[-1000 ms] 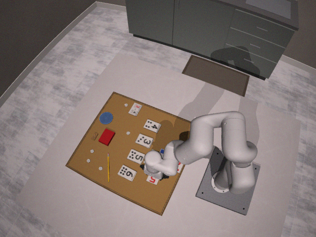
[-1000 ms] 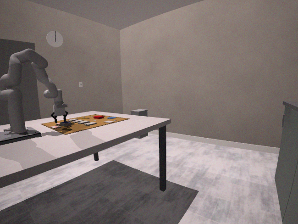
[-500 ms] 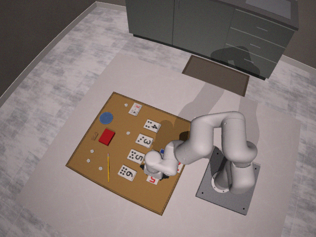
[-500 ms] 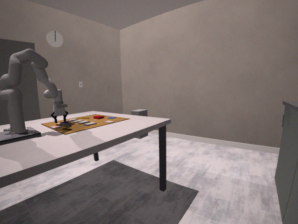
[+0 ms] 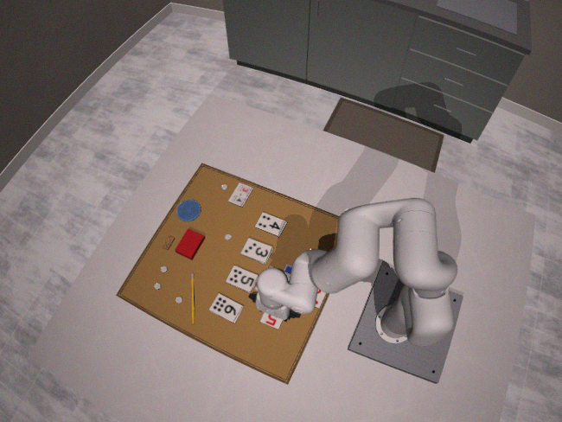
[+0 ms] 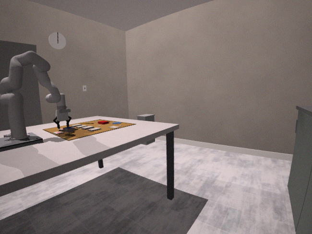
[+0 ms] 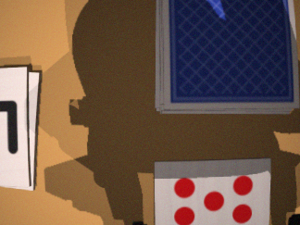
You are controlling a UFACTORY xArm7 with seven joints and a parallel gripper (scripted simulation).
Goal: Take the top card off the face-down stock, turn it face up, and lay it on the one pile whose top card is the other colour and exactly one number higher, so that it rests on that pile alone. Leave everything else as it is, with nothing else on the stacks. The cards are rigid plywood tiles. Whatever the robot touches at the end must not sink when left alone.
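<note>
The yellow pencil lies 26 cm ahead of my hand, 8 cm to the left of it and 2 cm below it. The rest, counted from my hand: red block (37 cm ahead, 7 cm to the right, 2 cm below); card (33 cm to the right, 32 cm ahead, 2 cm below); brown mat (19 cm ahead, 10 cm to the right, 4 cm below).
</note>
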